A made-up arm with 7 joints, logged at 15 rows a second.
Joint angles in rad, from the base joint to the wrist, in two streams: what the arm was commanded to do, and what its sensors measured. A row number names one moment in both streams.
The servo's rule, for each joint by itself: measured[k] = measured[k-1] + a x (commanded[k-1-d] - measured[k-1]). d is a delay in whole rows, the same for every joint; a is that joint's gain. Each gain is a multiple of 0.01, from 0.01 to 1. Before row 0 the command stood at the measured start. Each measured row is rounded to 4 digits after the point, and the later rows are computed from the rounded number. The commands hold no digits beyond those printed.
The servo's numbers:
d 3
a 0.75 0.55 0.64 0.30 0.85 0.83 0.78
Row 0, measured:
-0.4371, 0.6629, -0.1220, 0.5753, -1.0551, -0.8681, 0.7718
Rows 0 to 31, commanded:
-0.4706, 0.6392, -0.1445, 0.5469, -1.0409, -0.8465, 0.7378
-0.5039, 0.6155, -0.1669, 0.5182, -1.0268, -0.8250, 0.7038
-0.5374, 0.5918, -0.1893, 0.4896, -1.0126, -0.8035, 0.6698
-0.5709, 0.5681, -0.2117, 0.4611, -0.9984, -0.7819, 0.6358
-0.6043, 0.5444, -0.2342, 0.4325, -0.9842, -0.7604, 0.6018
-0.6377, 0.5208, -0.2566, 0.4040, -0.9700, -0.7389, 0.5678
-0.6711, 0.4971, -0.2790, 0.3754, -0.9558, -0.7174, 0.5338
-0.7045, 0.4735, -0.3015, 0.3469, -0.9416, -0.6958, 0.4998
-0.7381, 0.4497, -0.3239, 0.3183, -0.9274, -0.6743, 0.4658
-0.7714, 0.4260, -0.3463, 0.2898, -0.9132, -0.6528, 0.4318
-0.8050, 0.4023, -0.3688, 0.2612, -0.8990, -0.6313, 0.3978
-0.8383, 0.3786, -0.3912, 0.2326, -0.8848, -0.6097, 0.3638
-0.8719, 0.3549, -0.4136, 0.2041, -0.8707, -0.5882, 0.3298
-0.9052, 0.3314, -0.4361, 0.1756, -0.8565, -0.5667, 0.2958
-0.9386, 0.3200, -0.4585, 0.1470, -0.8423, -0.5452, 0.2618
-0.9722, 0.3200, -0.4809, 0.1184, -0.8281, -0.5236, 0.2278
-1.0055, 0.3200, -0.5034, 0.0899, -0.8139, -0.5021, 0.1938
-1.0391, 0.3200, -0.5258, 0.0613, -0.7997, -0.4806, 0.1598
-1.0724, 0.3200, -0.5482, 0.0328, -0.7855, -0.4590, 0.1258
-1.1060, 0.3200, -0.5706, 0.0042, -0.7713, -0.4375, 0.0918
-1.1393, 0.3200, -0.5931, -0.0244, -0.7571, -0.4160, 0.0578
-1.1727, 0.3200, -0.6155, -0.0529, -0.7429, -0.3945, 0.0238
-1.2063, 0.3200, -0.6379, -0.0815, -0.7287, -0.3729, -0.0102
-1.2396, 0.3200, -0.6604, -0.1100, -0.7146, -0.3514, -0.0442
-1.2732, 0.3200, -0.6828, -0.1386, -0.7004, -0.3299, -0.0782
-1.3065, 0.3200, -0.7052, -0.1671, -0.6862, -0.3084, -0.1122
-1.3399, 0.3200, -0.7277, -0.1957, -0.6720, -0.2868, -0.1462
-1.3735, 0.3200, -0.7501, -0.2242, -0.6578, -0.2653, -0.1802
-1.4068, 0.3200, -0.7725, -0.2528, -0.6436, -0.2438, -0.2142
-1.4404, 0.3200, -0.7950, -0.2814, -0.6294, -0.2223, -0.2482
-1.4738, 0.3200, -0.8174, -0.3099, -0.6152, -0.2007, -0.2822
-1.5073, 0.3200, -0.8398, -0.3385, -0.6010, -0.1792, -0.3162
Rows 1 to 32, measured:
-0.4371, 0.6629, -0.1220, 0.5753, -1.0551, -0.8681, 0.7718
-0.4371, 0.6629, -0.1220, 0.5753, -1.0551, -0.8681, 0.7718
-0.4371, 0.6629, -0.1220, 0.5753, -1.0551, -0.8681, 0.7718
-0.4622, 0.6499, -0.1364, 0.5668, -1.0430, -0.8502, 0.7453
-0.4935, 0.6310, -0.1559, 0.5522, -1.0292, -0.8293, 0.7129
-0.5264, 0.6094, -0.1773, 0.5334, -1.0151, -0.8079, 0.6793
-0.5598, 0.5867, -0.1993, 0.5117, -1.0009, -0.7863, 0.6454
-0.5932, 0.5634, -0.2216, 0.4879, -0.9867, -0.7648, 0.6114
-0.6266, 0.5400, -0.2440, 0.4627, -0.9725, -0.7433, 0.5774
-0.6600, 0.5164, -0.2664, 0.4365, -0.9583, -0.7218, 0.5434
-0.6934, 0.4928, -0.2889, 0.4096, -0.9441, -0.7002, 0.5094
-0.7269, 0.4691, -0.3113, 0.3822, -0.9299, -0.6787, 0.4754
-0.7603, 0.4454, -0.3337, 0.3545, -0.9157, -0.6572, 0.4414
-0.7938, 0.4217, -0.3562, 0.3265, -0.9015, -0.6357, 0.4074
-0.8272, 0.3980, -0.3786, 0.2983, -0.8873, -0.6141, 0.3734
-0.8607, 0.3743, -0.4010, 0.2700, -0.8732, -0.5926, 0.3394
-0.8941, 0.3507, -0.4235, 0.2417, -0.8590, -0.5711, 0.3054
-0.9275, 0.3338, -0.4459, 0.2133, -0.8448, -0.5496, 0.2714
-0.9610, 0.3262, -0.4683, 0.1848, -0.8306, -0.5280, 0.2374
-0.9944, 0.3228, -0.4908, 0.1563, -0.8164, -0.5065, 0.2034
-1.0279, 0.3213, -0.5132, 0.1278, -0.8022, -0.4850, 0.1694
-1.0613, 0.3206, -0.5356, 0.0993, -0.7880, -0.4634, 0.1354
-1.0948, 0.3203, -0.5580, 0.0708, -0.7738, -0.4419, 0.1014
-1.1282, 0.3201, -0.5805, 0.0422, -0.7596, -0.4204, 0.0674
-1.1616, 0.3200, -0.6029, 0.0137, -0.7454, -0.3989, 0.0334
-1.1951, 0.3200, -0.6253, -0.0149, -0.7312, -0.3773, -0.0006
-1.2285, 0.3200, -0.6478, -0.0434, -0.7171, -0.3558, -0.0346
-1.2620, 0.3200, -0.6702, -0.0720, -0.7029, -0.3343, -0.0686
-1.2954, 0.3200, -0.6926, -0.1005, -0.6887, -0.3128, -0.1026
-1.3288, 0.3200, -0.7151, -0.1291, -0.6745, -0.2912, -0.1366
-1.3623, 0.3200, -0.7375, -0.1576, -0.6603, -0.2697, -0.1706
-1.3957, 0.3200, -0.7599, -0.1862, -0.6461, -0.2482, -0.2046

